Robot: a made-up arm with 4 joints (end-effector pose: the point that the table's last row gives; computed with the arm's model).
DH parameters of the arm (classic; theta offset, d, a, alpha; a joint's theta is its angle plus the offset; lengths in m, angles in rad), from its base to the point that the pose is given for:
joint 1: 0 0.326 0.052 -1.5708
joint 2: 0 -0.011 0.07 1.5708
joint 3: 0 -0.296 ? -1.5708
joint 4: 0 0.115 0.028 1.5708
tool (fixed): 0 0.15 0 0
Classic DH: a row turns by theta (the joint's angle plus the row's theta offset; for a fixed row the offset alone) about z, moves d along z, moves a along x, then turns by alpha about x.
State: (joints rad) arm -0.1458 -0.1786 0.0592 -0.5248
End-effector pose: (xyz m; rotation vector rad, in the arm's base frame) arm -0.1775 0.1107 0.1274 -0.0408 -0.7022 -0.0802
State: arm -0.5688 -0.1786 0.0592 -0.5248
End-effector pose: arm -0.1164 0.1738 0.1274 -0.1892 -0.6848 -0.4855
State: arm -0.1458 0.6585 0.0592 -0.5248
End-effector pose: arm -0.2438 0.1204 0.3740 0.0427 0.1309 -0.0964
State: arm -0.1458 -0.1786 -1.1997 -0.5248
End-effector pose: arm 0.1814 0.3236 0.1859 -0.2589 -0.6083 -1.3443
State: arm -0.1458 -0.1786 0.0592 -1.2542
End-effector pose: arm -0.2464 0.1159 0.0433 -0.0713 -1.4310 -0.0645
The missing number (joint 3, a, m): -0.288
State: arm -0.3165 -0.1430 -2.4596 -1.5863
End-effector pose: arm 0.5950 -0.0096 0.1272 -1.9328 -0.4520 -2.1628
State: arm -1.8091 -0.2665 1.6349 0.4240
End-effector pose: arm -0.2282 -0.0127 0.1528 -0.2234 0.4606 -0.2268
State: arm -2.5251 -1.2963 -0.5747 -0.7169
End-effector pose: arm 0.0312 -0.3262 0.1137 2.2059 0.9530 1.6849
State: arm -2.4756 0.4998 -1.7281 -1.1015
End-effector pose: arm 0.0965 -0.4012 0.0290 0.9575 -1.2039 2.0176
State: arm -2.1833 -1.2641 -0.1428 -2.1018
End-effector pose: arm -0.0270 -0.3241 -0.1039 2.6254 1.2678 -0.2029
